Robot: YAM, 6 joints.
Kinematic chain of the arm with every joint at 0, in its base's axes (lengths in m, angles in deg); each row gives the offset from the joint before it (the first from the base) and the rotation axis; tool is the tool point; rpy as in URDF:
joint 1: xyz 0 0 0.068 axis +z
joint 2: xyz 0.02 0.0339 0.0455 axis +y
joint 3: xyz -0.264 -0.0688 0 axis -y
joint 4: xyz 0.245 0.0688 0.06 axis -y
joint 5: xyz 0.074 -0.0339 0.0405 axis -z
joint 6: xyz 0.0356 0 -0.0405 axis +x
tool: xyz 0 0 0 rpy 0 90 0
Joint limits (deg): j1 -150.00..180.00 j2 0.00..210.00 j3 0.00..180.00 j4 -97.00..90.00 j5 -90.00..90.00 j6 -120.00..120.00
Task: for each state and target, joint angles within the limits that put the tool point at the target. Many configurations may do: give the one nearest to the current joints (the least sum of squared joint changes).
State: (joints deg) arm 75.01 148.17 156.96 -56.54 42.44 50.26
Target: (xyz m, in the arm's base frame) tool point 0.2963 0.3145 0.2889
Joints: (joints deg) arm 49.89 127.11 128.23 -86.33 42.38 50.26
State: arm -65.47 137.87 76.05 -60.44 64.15 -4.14
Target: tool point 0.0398 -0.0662 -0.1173
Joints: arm -38.54 182.54 51.82 -52.67 49.29 -4.14
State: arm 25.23 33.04 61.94 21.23 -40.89 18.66
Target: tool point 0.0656 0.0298 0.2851
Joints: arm 6.49 1.54 18.22 4.45 -38.57 18.66
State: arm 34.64 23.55 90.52 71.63 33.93 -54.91
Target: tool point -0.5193 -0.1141 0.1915
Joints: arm 10.39 0.00 131.32 88.18 31.45 -54.91
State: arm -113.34 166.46 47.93 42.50 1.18 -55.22
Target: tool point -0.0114 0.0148 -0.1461
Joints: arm -106.35 192.21 27.55 34.42 25.11 -55.22
